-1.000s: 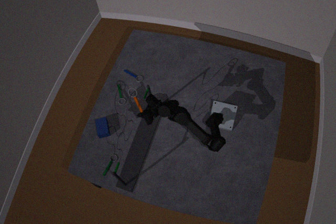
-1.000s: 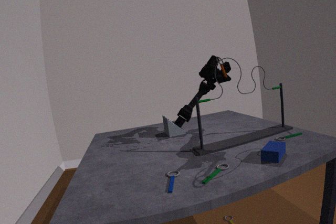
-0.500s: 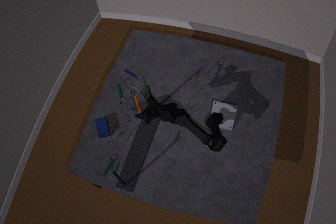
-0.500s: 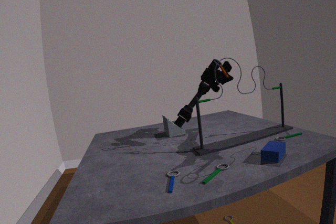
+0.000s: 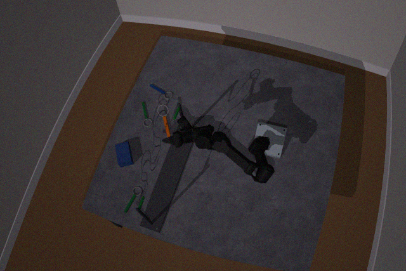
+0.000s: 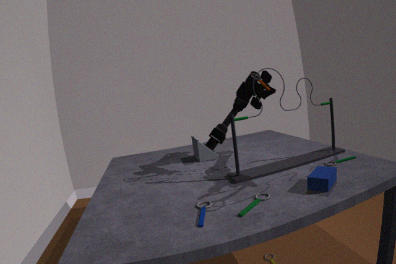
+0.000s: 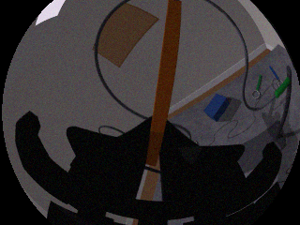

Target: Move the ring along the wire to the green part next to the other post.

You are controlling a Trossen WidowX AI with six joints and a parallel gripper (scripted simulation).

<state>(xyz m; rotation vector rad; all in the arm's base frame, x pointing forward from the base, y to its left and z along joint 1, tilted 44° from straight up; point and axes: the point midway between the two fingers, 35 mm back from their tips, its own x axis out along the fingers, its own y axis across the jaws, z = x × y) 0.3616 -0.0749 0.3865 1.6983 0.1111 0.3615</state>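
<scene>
Right now the ring with orange handle is 7 cm to the right of my gripper tip and 5 cm above it. Round my gripper tip: blue-handled ring 47 cm to the right, 35 cm below, 21 cm ahead.
</scene>
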